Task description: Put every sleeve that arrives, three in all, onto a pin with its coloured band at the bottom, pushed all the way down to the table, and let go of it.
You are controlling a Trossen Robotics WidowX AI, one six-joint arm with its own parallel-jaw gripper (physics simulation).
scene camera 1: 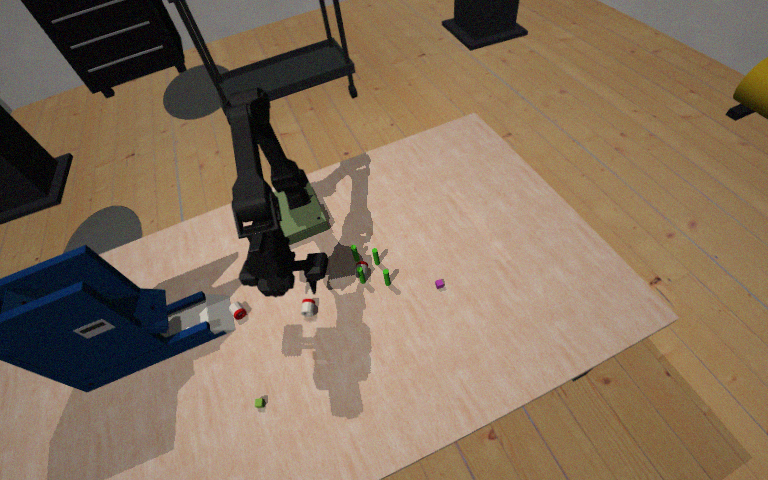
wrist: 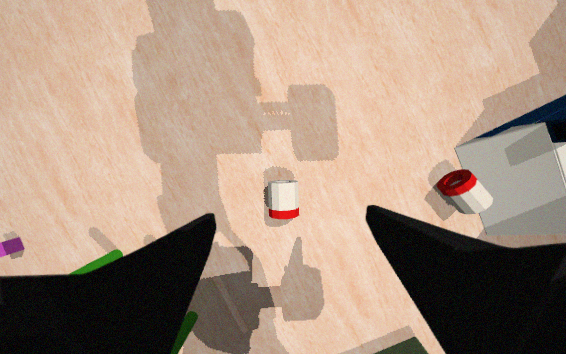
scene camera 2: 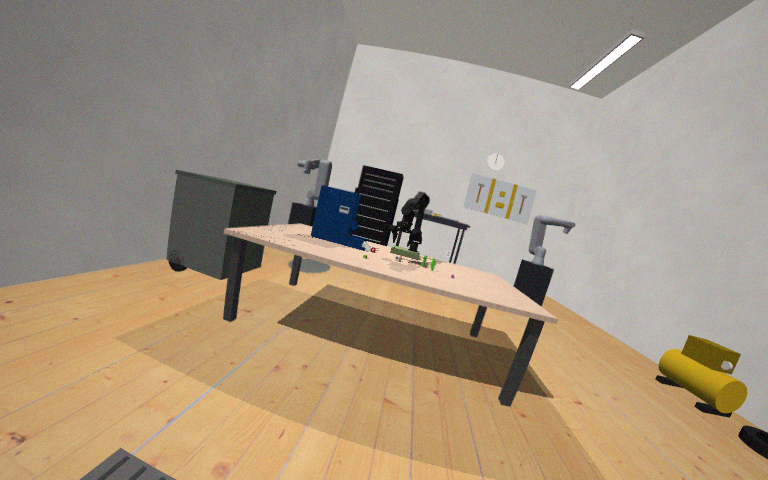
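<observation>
A white sleeve with a red band [scene camera 1: 308, 307] [wrist: 283, 197] lies on its side on the table. A second sleeve [scene camera 1: 237, 310] [wrist: 465, 191] rests tilted at the end of the chute, red band foremost. A third sleeve [scene camera 1: 361, 266] is among the green pins, partly hidden behind a near pin [scene camera 1: 362, 276]; I cannot tell whether it is around a pin. Other pins [scene camera 1: 376, 256] [scene camera 1: 386, 277] stand upright and bare. My gripper [wrist: 291, 216] is open and empty, above the table. In the wrist view the lying sleeve shows between and beyond its fingertips. In scene camera 1 one fingertip is hidden.
The blue dispenser [scene camera 1: 84, 333] [scene camera 2: 335, 215] with its grey chute [wrist: 515, 180] stands on one side. A magenta cube [scene camera 1: 439, 283] [scene camera 2: 452, 276] [wrist: 12, 246] lies beyond the pins, a green cube [scene camera 1: 259, 402] [scene camera 2: 365, 256] nearer the front. The arm's green base plate [scene camera 1: 308, 222] is behind.
</observation>
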